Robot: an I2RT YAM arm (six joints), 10 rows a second.
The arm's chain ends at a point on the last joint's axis. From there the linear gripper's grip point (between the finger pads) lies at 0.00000 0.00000 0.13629 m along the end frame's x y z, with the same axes.
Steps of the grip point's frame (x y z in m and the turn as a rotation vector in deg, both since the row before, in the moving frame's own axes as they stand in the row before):
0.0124 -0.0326 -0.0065 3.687 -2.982 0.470
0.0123 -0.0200 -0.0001 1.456 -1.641 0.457
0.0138 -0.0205 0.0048 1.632 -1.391 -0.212
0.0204 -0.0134 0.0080 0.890 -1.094 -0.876
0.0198 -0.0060 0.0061 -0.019 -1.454 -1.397
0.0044 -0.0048 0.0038 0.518 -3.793 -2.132
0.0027 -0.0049 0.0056 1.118 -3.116 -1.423
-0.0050 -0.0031 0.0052 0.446 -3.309 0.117
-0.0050 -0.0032 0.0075 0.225 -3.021 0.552
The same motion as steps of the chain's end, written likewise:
0.0194 -0.0238 -0.0060 3.687 -2.982 0.470
0.0162 -0.0165 0.0000 1.456 -1.641 0.457
0.0171 -0.0166 0.0049 1.632 -1.391 -0.212
0.0230 -0.0113 0.0080 0.890 -1.094 -0.876
0.0233 -0.0061 0.0061 -0.019 -1.454 -1.397
0.0134 -0.0037 0.0041 0.518 -3.793 -2.132
0.0101 -0.0023 0.0058 1.118 -3.116 -1.423
0.0029 -0.0020 0.0054 0.446 -3.309 0.117
0.0022 -0.0026 0.0077 0.225 -3.021 0.552

